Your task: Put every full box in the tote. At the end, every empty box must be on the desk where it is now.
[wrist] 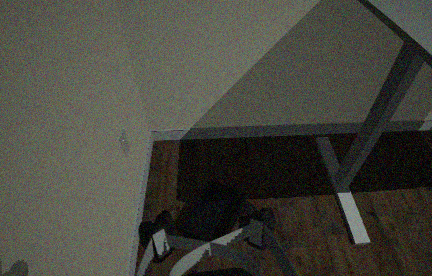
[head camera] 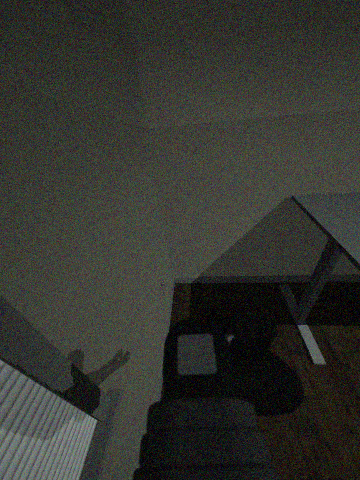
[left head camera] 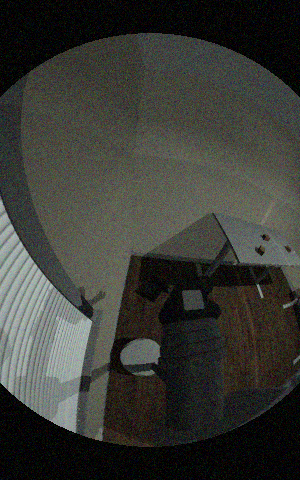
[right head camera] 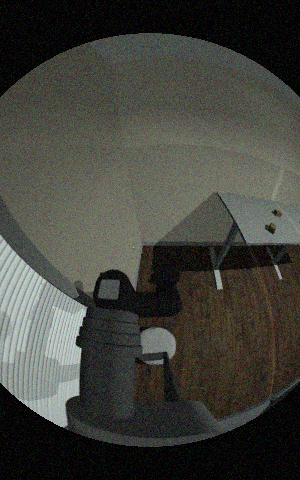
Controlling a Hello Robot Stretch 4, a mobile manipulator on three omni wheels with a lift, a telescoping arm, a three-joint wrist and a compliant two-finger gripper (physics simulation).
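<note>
The desk (head camera: 332, 215) (left head camera: 232, 232) (right head camera: 245, 212) (wrist: 410, 17) has a light grey top and stands at the right. Small brown boxes (left head camera: 260, 250) (right head camera: 270, 228) lie on its top; two more show beside it in the left head view, one more in the right head view. They are too small and dark to tell full from empty. My gripper (wrist: 206, 221) is open in the wrist view, with no box between its fingers, low at the left of the desk and apart from it. In the head view the wrist hides it. I cannot make out the tote in any view.
A desk leg (head camera: 320, 280) (wrist: 377, 117) with a pale foot stands near the arm. A round white surface (left head camera: 137, 352) (right head camera: 162, 340) lies beside the arm. White blinds (head camera: 45, 425) (left head camera: 35, 320) (right head camera: 30, 320) are at the left. A dark shape (wrist: 210, 212) behind the fingers is unclear.
</note>
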